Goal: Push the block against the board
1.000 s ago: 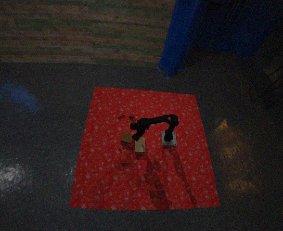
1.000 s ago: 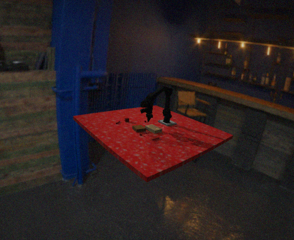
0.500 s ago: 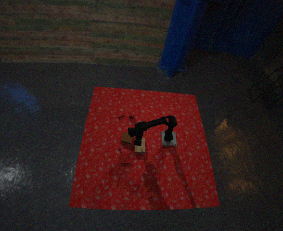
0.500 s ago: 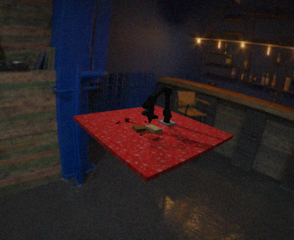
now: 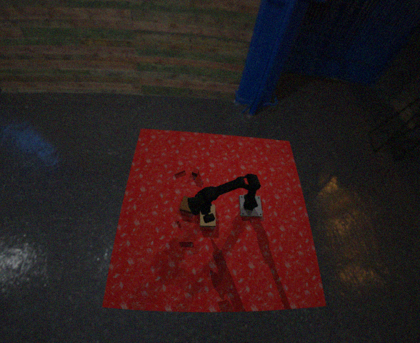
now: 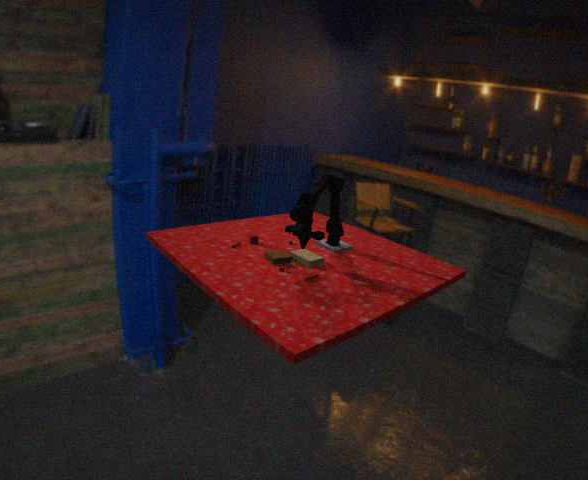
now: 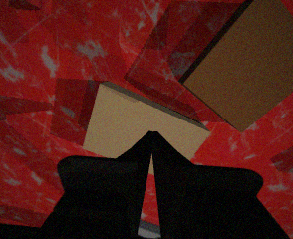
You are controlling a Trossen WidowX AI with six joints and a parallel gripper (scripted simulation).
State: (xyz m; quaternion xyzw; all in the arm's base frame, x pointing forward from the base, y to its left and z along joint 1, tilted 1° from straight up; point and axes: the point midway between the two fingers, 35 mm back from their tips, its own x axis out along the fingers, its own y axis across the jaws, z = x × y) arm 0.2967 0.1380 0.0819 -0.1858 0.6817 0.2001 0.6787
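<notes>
The tan board is 5 cm below my gripper tip, 3 cm behind it and 1 cm to the right of it. Also, from my gripper tip: brown square block (10 cm ahead, 5 cm to the right, 5 cm below).
</notes>
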